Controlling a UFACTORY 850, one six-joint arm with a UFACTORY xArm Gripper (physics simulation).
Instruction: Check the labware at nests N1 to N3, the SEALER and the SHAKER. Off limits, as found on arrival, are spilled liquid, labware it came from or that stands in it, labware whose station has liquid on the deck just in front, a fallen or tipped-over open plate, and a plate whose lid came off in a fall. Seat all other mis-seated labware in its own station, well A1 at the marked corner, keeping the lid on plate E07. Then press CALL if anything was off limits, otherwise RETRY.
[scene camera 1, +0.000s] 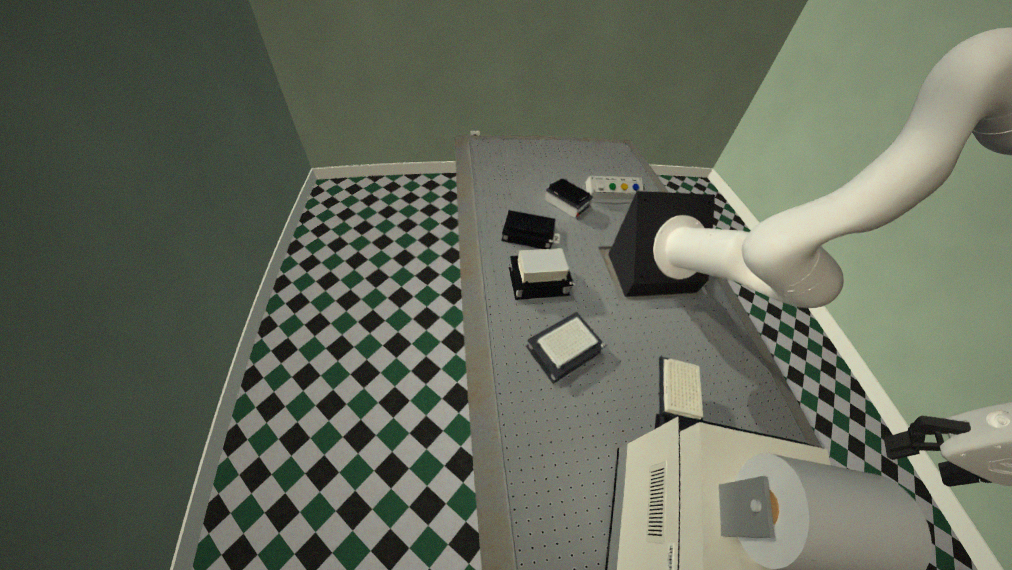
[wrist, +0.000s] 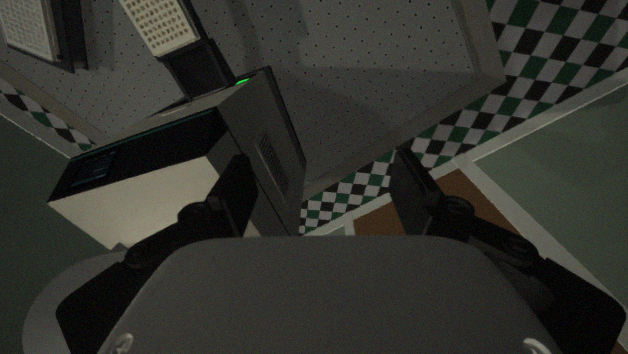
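My gripper (scene camera 1: 920, 460) (wrist: 321, 171) is open and empty, high beside the sealer (scene camera 1: 637, 495) (wrist: 150, 195). A cream well plate (scene camera 1: 683, 388) (wrist: 165, 27) lies on the dark carriage (wrist: 197, 70) in front of the sealer; part of the carriage beside it is bare. Another pale plate (scene camera 1: 568, 341) (wrist: 30, 25) lies on a dark, turned base. A white block-like labware (scene camera 1: 543, 263) sits on a black nest (scene camera 1: 541, 289). Behind it stand a black unit (scene camera 1: 529, 226) and a black-topped white unit (scene camera 1: 568, 192). Station labels and A1 marks are unreadable; no liquid can be made out.
A button panel (scene camera 1: 614, 185) with green, yellow and blue buttons stands at the far end of the perforated deck (scene camera 1: 545, 453). The arm's black pedestal (scene camera 1: 637, 247) stands at the right deck edge. A large grey cylinder (scene camera 1: 849, 516) is on the sealer's side. A green light (wrist: 242, 81) glows on the sealer.
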